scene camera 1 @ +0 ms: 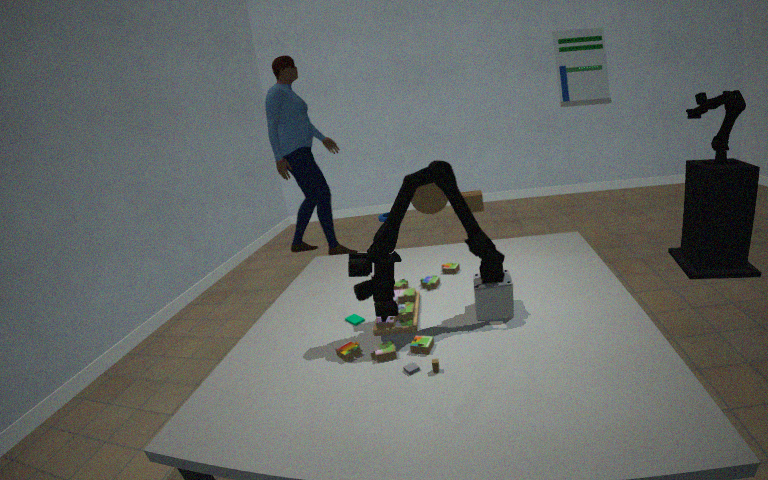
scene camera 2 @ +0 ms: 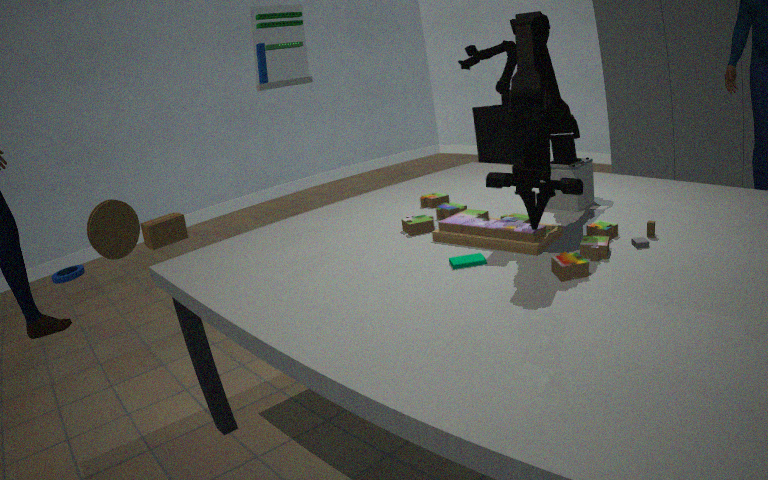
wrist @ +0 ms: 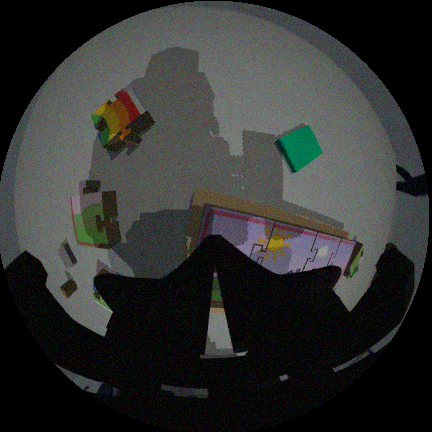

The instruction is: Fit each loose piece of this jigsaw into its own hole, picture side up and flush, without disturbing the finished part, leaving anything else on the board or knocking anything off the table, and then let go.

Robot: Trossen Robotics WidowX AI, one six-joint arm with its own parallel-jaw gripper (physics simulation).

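My gripper (scene camera 1: 387, 318) (scene camera 2: 535, 228) (wrist: 213, 239) is shut and empty, tips down at the sunny-sky end of the jigsaw board (scene camera 1: 417, 312) (scene camera 2: 487, 241) (wrist: 225, 202); contact is unclear. It hides part of the picture. Outside the board lie a rainbow piece (scene camera 1: 348, 350) (scene camera 2: 570, 267) (wrist: 120, 120), a pink-edged green piece (scene camera 1: 385, 352) (scene camera 2: 594, 247) (wrist: 92, 220) and a multicoloured piece (scene camera 1: 421, 344) (scene camera 2: 602, 229). At the other end are a green piece (scene camera 2: 417, 224) (wrist: 355, 262), a blue-green piece (scene camera 1: 429, 281) (scene camera 2: 451, 211) and an orange-green piece (scene camera 1: 450, 267) (scene camera 2: 434, 199).
A green tile (scene camera 1: 354, 319) (scene camera 2: 467, 260) (wrist: 300, 148) lies beside the board's long side. A grey block (scene camera 1: 411, 368) (scene camera 2: 640, 242) (wrist: 67, 254) and a small brown block (scene camera 1: 435, 365) (scene camera 2: 650, 228) (wrist: 69, 287) lie beyond the loose pieces.
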